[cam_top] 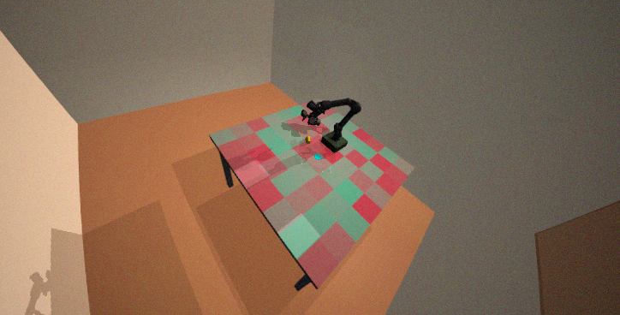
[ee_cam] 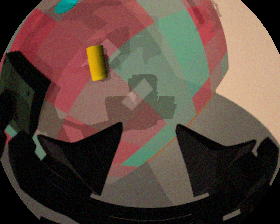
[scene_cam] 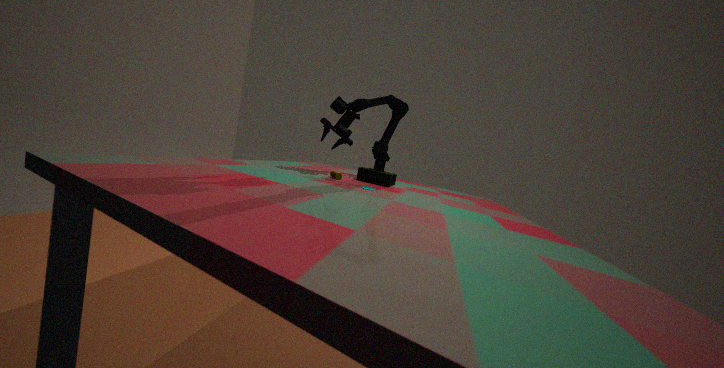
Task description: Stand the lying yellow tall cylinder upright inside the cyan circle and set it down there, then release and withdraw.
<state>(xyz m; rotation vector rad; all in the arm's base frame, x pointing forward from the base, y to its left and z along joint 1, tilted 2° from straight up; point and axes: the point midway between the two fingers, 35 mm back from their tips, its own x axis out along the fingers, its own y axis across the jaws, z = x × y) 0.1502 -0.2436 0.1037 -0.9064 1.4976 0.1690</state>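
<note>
Right now the yellow tall cylinder is 13 cm below my gripper tip, 8 cm to the left of it and 2 cm ahead of it. Round my gripper tip: cyan circle (26 cm to the left, 15 cm below, 9 cm ahead).
</note>
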